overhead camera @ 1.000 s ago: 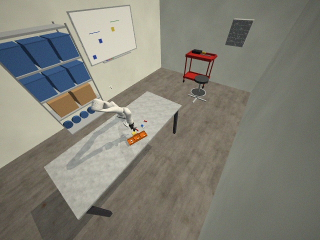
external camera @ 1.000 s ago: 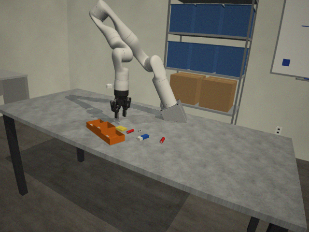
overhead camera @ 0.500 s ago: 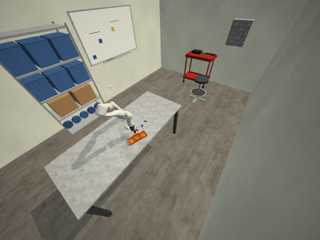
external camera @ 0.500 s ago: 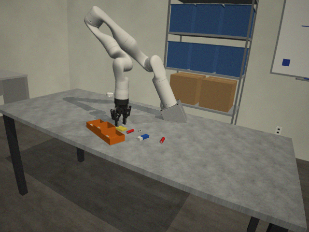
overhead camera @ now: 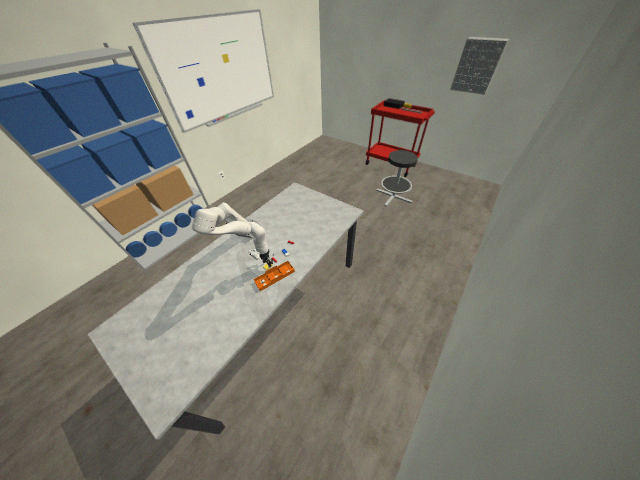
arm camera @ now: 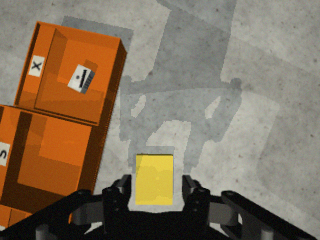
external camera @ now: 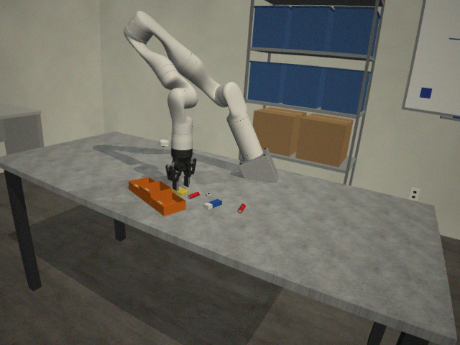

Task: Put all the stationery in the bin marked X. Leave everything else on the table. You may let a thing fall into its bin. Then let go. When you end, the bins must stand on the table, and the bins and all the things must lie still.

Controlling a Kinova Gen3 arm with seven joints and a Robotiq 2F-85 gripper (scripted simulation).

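My hand is 3 cm above the yellow block. The rest, counted from my hand: orange bins (9 cm ahead, 5 cm to the right, 1 cm below); nut (10 cm to the left, 3 cm below, 3 cm behind); grey sharpener-like piece (12 cm to the right, 5 cm ahead, 2 cm below).
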